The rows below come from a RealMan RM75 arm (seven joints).
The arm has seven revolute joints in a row. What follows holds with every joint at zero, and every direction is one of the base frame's. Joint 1 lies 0.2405 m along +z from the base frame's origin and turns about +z. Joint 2 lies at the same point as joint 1 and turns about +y. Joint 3 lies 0.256 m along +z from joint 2 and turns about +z. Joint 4 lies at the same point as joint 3 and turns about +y. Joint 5 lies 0.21 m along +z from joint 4 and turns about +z. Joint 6 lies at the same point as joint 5 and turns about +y. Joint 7 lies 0.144 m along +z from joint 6 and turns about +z. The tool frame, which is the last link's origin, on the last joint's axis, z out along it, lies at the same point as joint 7; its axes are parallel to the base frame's.
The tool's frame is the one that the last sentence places.
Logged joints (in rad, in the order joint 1, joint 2, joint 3, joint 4, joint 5, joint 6, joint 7), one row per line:
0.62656, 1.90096, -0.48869, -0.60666, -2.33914, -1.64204, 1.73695
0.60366, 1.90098, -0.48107, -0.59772, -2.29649, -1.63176, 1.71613
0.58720, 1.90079, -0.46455, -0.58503, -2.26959, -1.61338, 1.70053
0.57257, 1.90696, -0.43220, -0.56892, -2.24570, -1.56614, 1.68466
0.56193, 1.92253, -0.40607, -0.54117, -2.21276, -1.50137, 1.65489
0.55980, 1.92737, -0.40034, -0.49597, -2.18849, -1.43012, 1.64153
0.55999, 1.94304, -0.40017, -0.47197, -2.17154, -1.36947, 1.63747
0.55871, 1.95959, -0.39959, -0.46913, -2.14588, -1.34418, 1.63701
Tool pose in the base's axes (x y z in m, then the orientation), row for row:
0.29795, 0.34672, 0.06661, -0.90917, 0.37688, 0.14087, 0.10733
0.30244, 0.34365, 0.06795, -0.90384, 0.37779, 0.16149, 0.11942
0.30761, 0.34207, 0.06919, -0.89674, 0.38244, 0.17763, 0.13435
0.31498, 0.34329, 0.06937, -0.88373, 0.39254, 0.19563, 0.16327
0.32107, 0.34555, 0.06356, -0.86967, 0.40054, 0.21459, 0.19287
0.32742, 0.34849, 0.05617, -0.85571, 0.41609, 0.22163, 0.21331
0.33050, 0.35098, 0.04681, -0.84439, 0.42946, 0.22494, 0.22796
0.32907, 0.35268, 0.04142, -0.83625, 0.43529, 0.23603, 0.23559
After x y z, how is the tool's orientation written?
As a quaternion, x y z w.
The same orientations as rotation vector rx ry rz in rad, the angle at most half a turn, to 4 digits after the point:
-2.6762, 1.1094, 0.4147
-2.6420, 1.1043, 0.4721
-2.5991, 1.1084, 0.5148
-2.5203, 1.1195, 0.5579
-2.4404, 1.1240, 0.6022
-2.3751, 1.1549, 0.6151
-2.3256, 1.1828, 0.6195
-2.2940, 1.1941, 0.6475

